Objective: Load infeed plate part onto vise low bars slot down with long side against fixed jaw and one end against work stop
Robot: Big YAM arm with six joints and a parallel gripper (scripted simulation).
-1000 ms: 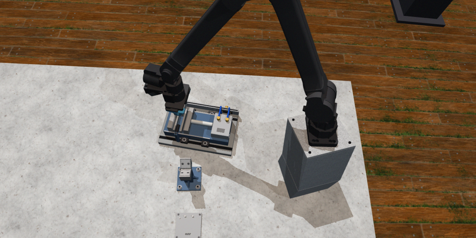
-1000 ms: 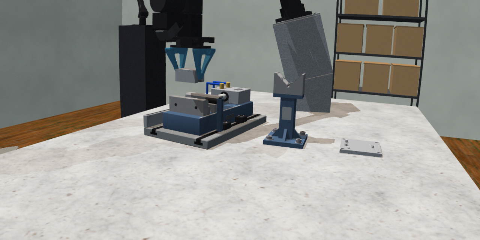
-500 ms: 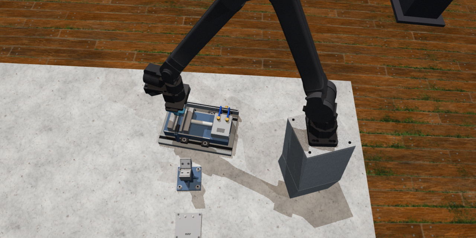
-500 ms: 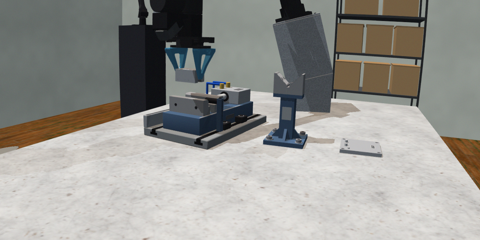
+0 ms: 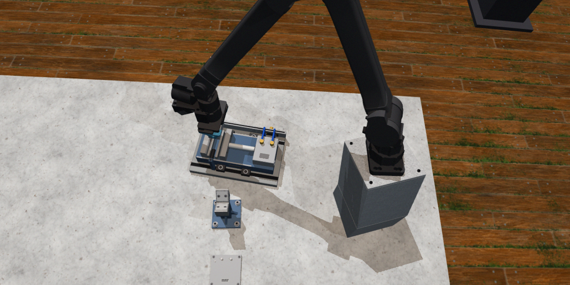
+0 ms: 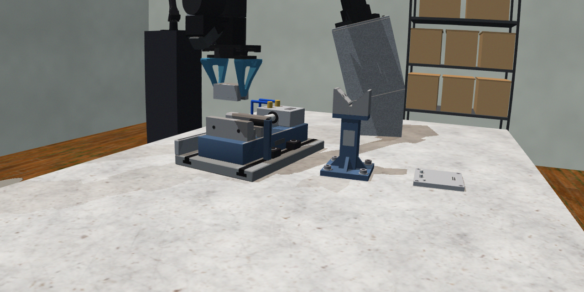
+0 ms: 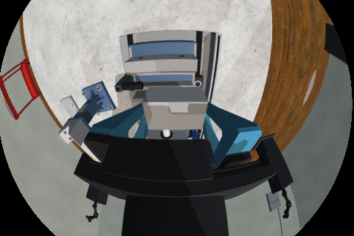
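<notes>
My gripper is now 10 mm above the grey part. From my hand the other things lie so: work stop 10 mm ahead, 70 mm to the left, 60 mm below; moving jaw 30 mm behind, 20 mm to the left, 70 mm below; fixed jaw 30 mm ahead, 20 mm to the left, 70 mm below.
</notes>
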